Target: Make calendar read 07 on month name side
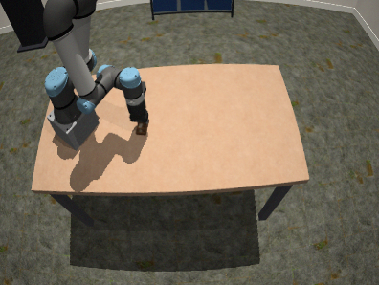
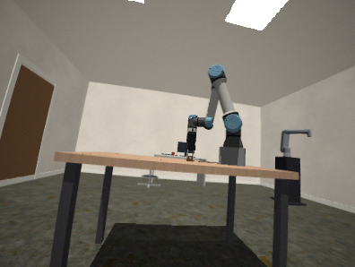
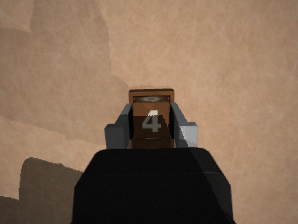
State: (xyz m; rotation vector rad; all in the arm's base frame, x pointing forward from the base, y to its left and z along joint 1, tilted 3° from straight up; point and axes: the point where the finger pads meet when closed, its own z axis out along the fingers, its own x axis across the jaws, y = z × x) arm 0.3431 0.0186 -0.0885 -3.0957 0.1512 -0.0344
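My gripper is now 30 mm above the brown calendar tray and 20 mm to the left of it.
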